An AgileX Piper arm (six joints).
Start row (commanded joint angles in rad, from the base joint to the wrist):
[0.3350, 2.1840, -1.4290, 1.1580, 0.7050, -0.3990]
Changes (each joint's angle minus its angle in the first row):
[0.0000, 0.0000, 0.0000, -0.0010, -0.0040, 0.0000]
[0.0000, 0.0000, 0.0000, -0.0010, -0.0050, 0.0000]
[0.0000, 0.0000, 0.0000, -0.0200, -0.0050, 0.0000]
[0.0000, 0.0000, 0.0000, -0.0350, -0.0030, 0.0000]
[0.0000, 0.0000, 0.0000, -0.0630, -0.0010, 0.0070]
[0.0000, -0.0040, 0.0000, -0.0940, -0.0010, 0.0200]
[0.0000, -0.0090, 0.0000, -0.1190, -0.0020, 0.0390]
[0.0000, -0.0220, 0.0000, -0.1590, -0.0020, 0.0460]
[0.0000, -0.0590, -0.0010, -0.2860, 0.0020, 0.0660]
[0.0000, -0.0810, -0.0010, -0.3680, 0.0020, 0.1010]
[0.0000, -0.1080, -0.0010, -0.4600, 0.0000, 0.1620]
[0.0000, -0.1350, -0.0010, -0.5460, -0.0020, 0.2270]
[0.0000, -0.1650, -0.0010, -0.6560, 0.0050, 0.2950]
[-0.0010, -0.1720, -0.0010, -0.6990, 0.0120, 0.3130]
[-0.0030, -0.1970, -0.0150, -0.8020, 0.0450, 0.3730]
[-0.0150, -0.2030, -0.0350, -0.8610, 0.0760, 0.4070]
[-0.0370, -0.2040, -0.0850, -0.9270, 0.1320, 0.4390]
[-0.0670, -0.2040, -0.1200, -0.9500, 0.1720, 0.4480]
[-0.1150, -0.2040, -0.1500, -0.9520, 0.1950, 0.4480]
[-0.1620, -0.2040, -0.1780, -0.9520, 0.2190, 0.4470]
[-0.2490, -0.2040, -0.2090, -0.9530, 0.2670, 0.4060]
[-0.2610, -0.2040, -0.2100, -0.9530, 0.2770, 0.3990]
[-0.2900, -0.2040, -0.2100, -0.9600, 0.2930, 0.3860]
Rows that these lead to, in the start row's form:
[0.3350, 2.1840, -1.4290, 1.1570, 0.7010, -0.3990]
[0.3350, 2.1840, -1.4290, 1.1570, 0.7000, -0.3990]
[0.3350, 2.1840, -1.4290, 1.1380, 0.7000, -0.3990]
[0.3350, 2.1840, -1.4290, 1.1230, 0.7020, -0.3990]
[0.3350, 2.1840, -1.4290, 1.0950, 0.7040, -0.3920]
[0.3350, 2.1800, -1.4290, 1.0640, 0.7040, -0.3790]
[0.3350, 2.1750, -1.4290, 1.0390, 0.7030, -0.3600]
[0.3350, 2.1620, -1.4290, 0.9990, 0.7030, -0.3530]
[0.3350, 2.1250, -1.4300, 0.8720, 0.7070, -0.3330]
[0.3350, 2.1030, -1.4300, 0.7900, 0.7070, -0.2980]
[0.3350, 2.0760, -1.4300, 0.6980, 0.7050, -0.2370]
[0.3350, 2.0490, -1.4300, 0.6120, 0.7030, -0.1720]
[0.3350, 2.0190, -1.4300, 0.5020, 0.7100, -0.1040]
[0.3340, 2.0120, -1.4300, 0.4590, 0.7170, -0.0860]
[0.3320, 1.9870, -1.4440, 0.3560, 0.7500, -0.0260]
[0.3200, 1.9810, -1.4640, 0.2970, 0.7810, 0.0080]
[0.2980, 1.9800, -1.5140, 0.2310, 0.8370, 0.0400]
[0.2680, 1.9800, -1.5490, 0.2080, 0.8770, 0.0490]
[0.2200, 1.9800, -1.5790, 0.2060, 0.9000, 0.0490]
[0.1730, 1.9800, -1.6070, 0.2060, 0.9240, 0.0480]
[0.0860, 1.9800, -1.6380, 0.2050, 0.9720, 0.0070]
[0.0740, 1.9800, -1.6390, 0.2050, 0.9820, 0.0000]
[0.0450, 1.9800, -1.6390, 0.1980, 0.9980, -0.0130]

